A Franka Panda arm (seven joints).
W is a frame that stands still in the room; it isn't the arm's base.
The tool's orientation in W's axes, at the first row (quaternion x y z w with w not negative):
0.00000, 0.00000, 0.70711, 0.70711
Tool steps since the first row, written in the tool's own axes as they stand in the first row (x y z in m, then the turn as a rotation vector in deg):
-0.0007, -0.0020, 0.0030, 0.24, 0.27, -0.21
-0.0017, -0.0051, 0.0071, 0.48, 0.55, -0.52
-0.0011, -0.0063, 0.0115, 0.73, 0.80, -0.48
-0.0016, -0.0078, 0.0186, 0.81, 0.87, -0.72
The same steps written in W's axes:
0.0020, -0.0007, 0.0030, -0.27, 0.24, -0.21
0.0051, -0.0017, 0.0071, -0.55, 0.48, -0.52
0.0063, -0.0011, 0.0115, -0.80, 0.73, -0.48
0.0078, -0.0016, 0.0186, -0.87, 0.81, -0.72

